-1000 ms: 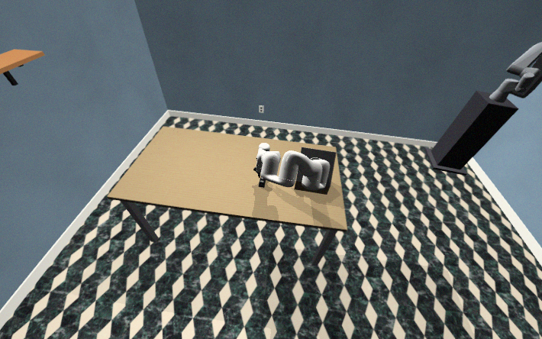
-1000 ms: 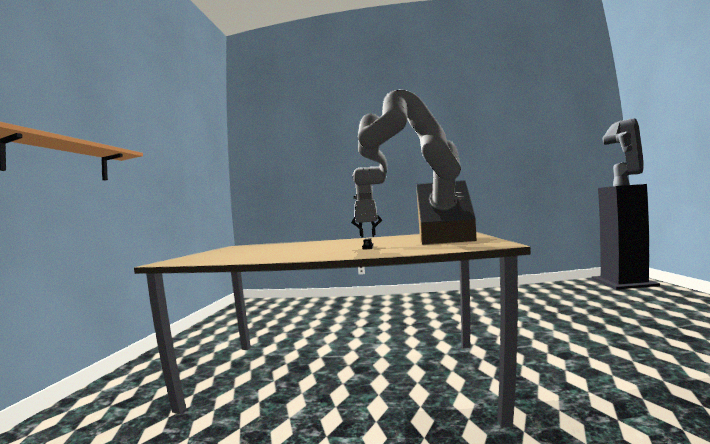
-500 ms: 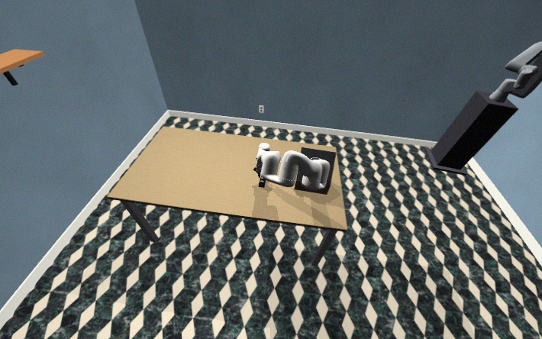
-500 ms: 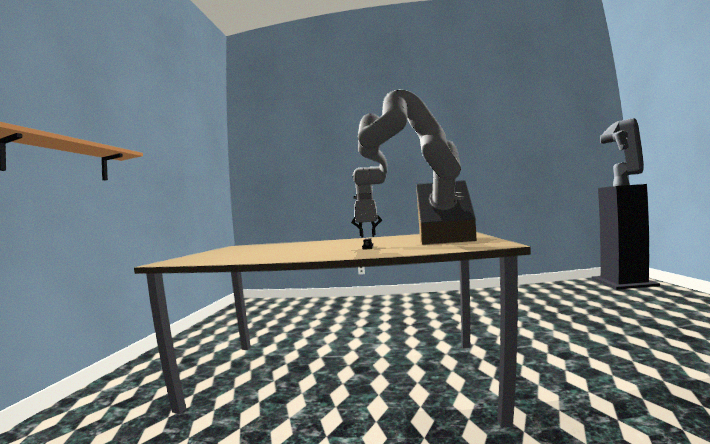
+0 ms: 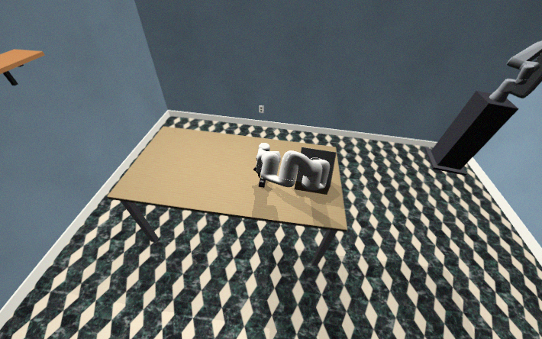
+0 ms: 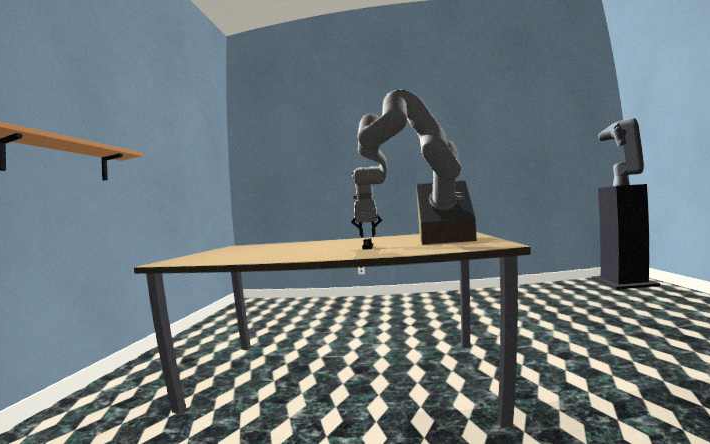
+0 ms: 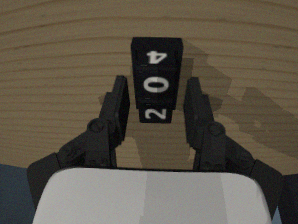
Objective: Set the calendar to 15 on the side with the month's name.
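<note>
Right now the black digit cube is 4 cm below my hand. Round my hand: black cube: 4 cm below, 3 cm to the left.
</note>
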